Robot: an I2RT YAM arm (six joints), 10 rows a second.
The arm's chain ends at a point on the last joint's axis. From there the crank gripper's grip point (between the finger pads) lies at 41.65 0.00 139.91 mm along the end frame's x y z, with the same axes.
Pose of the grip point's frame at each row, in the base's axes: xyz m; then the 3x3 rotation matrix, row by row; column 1 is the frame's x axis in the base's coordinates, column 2 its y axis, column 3 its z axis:
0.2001 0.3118 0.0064; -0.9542 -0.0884 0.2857; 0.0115 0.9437 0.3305; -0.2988 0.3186 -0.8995
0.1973 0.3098 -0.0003; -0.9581 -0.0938 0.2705; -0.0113 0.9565 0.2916; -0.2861 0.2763 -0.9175
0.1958 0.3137 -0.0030; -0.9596 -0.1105 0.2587; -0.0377 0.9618 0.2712; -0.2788 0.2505 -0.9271
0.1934 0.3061 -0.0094; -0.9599 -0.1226 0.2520; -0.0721 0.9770 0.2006; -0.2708 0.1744 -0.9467
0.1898 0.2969 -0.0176; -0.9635 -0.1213 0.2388; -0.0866 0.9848 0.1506; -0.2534 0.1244 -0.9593
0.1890 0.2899 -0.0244; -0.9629 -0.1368 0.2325; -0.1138 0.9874 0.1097; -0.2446 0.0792 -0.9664
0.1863 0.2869 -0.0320; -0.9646 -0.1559 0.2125; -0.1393 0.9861 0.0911; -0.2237 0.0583 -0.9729
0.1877 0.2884 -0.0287; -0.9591 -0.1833 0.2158; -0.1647 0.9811 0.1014; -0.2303 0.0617 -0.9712
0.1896 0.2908 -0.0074; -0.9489 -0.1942 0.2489; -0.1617 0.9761 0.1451; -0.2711 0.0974 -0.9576
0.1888 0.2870 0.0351; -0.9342 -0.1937 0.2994; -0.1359 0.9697 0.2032; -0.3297 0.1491 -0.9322
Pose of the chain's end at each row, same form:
0.1999 0.2651 0.1447; -0.9542 -0.0884 0.2857; 0.0115 0.9437 0.3305; -0.2988 0.3186 -0.8995
0.1994 0.2695 0.1400; -0.9581 -0.0938 0.2705; -0.0113 0.9565 0.2916; -0.2861 0.2763 -0.9175
0.1996 0.2773 0.1383; -0.9596 -0.1105 0.2587; -0.0377 0.9618 0.2712; -0.2788 0.2505 -0.9271
0.1981 0.2810 0.1343; -0.9599 -0.1226 0.2520; -0.0721 0.9770 0.2006; -0.2708 0.1744 -0.9467
0.1965 0.2794 0.1272; -0.9635 -0.1213 0.2388; -0.0866 0.9848 0.1506; -0.2534 0.1244 -0.9593
0.1966 0.2793 0.1210; -0.9629 -0.1368 0.2325; -0.1138 0.9874 0.1097; -0.2446 0.0792 -0.9664
0.1967 0.2800 0.1134; -0.9646 -0.1559 0.2125; -0.1393 0.9861 0.0911; -0.2237 0.0583 -0.9729
0.1975 0.2811 0.1168; -0.9591 -0.1833 0.2158; -0.1647 0.9811 0.1014; -0.2303 0.0617 -0.9712
0.1943 0.2772 0.1379; -0.9489 -0.1942 0.2489; -0.1617 0.9761 0.1451; -0.2711 0.0974 -0.9576
0.1858 0.2642 0.1793; -0.9342 -0.1937 0.2994; -0.1359 0.9697 0.2032; -0.3297 0.1491 -0.9322

